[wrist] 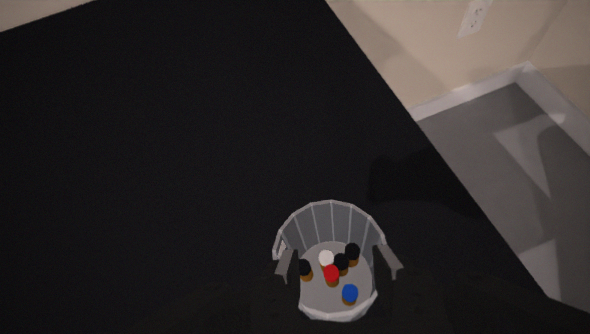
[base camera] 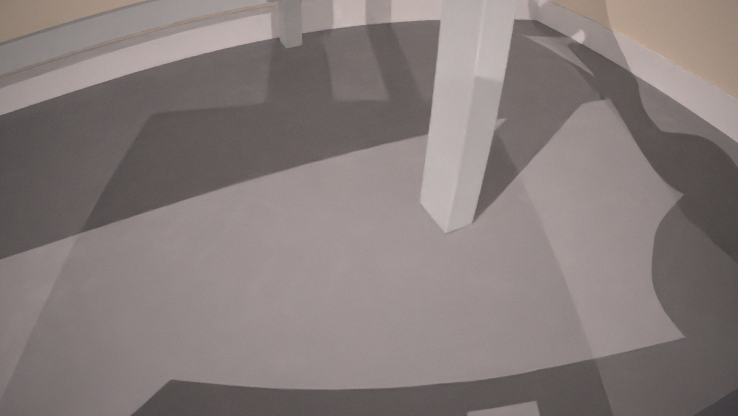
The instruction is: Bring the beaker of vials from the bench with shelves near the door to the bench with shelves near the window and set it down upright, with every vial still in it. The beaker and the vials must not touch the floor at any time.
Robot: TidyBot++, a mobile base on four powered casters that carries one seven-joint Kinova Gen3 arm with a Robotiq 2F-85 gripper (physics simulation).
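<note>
In the wrist view a grey, clear-walled beaker [wrist: 330, 219] stands upright on the black bench top [wrist: 195, 144], close to its right edge. Several vials stand inside it: one with a red cap [wrist: 331, 273], one white [wrist: 326, 257], one blue [wrist: 350, 292] and three black, such as this one [wrist: 304, 267]. My gripper [wrist: 336, 267] is open. Its two grey fingers stand on either side of the beaker at wall height, close to the walls. I cannot tell whether they touch it. The base camera shows neither the beaker nor the gripper.
The bench top ends in a diagonal edge right of the beaker, with grey floor [wrist: 474, 159] below. A beige wall with an outlet [wrist: 472, 17] lies beyond. The base camera shows a white bench leg [base camera: 464, 114] close ahead, a second leg [base camera: 289, 23] further back, and floor [base camera: 287, 286].
</note>
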